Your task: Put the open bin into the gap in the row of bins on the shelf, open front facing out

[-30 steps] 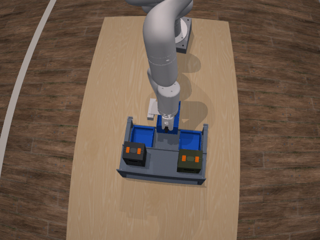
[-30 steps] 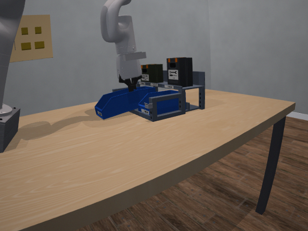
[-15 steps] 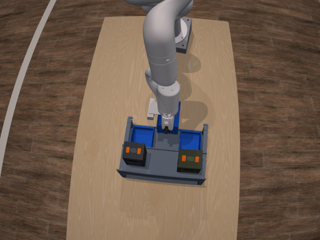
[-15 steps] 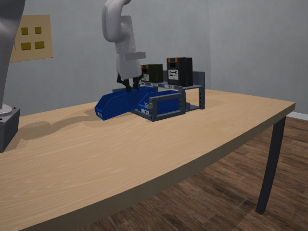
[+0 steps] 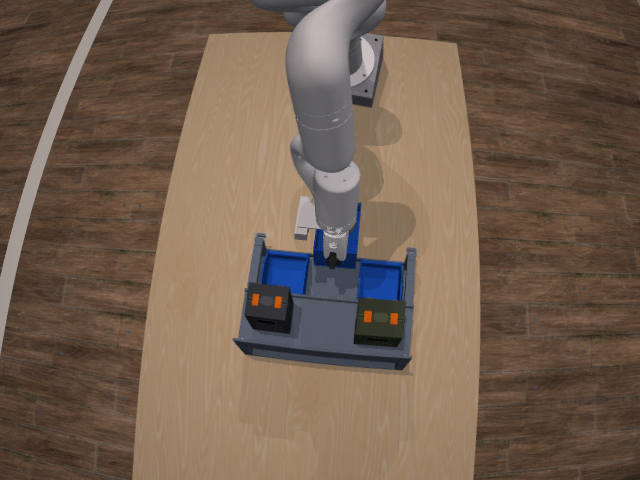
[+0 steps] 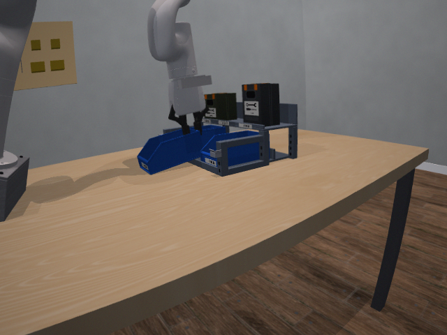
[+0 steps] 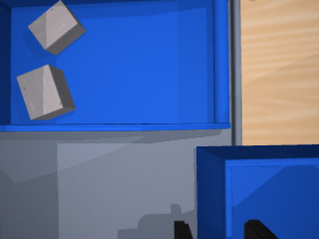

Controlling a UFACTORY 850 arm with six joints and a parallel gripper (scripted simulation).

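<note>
Now: hand 10 cm short of the grey shelf, 3 cm above it and 2 cm to the left of it. Also, from my hand: dark green tool case (19 cm ahead, 8 cm to the left, 5 cm above); then black tool case (15 cm ahead, 14 cm to the right, 7 cm above).
</note>
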